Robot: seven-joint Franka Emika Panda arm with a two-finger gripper.
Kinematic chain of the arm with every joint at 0, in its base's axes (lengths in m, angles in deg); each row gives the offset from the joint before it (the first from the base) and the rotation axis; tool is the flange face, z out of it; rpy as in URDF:
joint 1: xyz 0 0 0.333 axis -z
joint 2: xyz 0 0 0 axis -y
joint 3: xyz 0 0 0.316 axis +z
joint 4: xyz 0.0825 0 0 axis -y
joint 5: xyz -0.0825 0 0.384 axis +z
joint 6: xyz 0 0 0 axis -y
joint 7: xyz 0.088 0 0 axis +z
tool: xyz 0 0 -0.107 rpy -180 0 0
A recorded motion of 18 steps. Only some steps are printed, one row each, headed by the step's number.
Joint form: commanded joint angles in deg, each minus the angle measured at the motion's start. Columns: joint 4, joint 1, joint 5, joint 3, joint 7, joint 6, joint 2.
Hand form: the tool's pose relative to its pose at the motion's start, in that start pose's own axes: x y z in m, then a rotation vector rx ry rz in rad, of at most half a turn. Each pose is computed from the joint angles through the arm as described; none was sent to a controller.
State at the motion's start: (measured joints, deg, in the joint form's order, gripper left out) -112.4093 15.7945 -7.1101 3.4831 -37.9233 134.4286 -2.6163
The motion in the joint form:
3: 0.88 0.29 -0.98 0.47 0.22 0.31 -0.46
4: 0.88 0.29 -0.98 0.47 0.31 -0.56 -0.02
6: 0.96 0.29 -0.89 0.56 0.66 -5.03 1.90
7: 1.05 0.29 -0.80 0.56 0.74 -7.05 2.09
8: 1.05 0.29 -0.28 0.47 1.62 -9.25 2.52
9: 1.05 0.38 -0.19 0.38 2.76 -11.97 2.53
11: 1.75 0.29 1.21 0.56 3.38 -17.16 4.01
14: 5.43 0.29 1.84 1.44 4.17 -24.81 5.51
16: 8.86 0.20 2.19 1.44 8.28 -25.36 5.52
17: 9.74 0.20 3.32 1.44 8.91 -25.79 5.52
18: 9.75 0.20 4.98 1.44 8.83 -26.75 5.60
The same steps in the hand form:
3: 0.0034 -0.0039 -0.0021 -0.0006 0.0171 -0.0177
4: 0.0027 -0.0028 -0.0055 -0.0063 0.0119 -0.0187
6: -0.0019 0.0019 -0.0200 -0.0360 -0.0201 -0.0221
7: -0.0044 0.0042 -0.0198 -0.0542 -0.0445 -0.0218
8: -0.0071 0.0076 -0.0212 -0.0683 -0.0730 -0.0292
9: -0.0105 0.0125 -0.0177 -0.0957 -0.1122 -0.0448
11: -0.0168 0.0146 -0.0321 -0.1121 -0.1651 -0.0429
14: -0.0180 0.0092 -0.0669 -0.1305 -0.2039 -0.0590
16: -0.0057 0.0022 -0.0923 -0.0926 -0.1684 -0.1244
17: -0.0039 0.0000 -0.0985 -0.0727 -0.1719 -0.1261
18: -0.0068 -0.0006 -0.0984 -0.0588 -0.1991 -0.1133

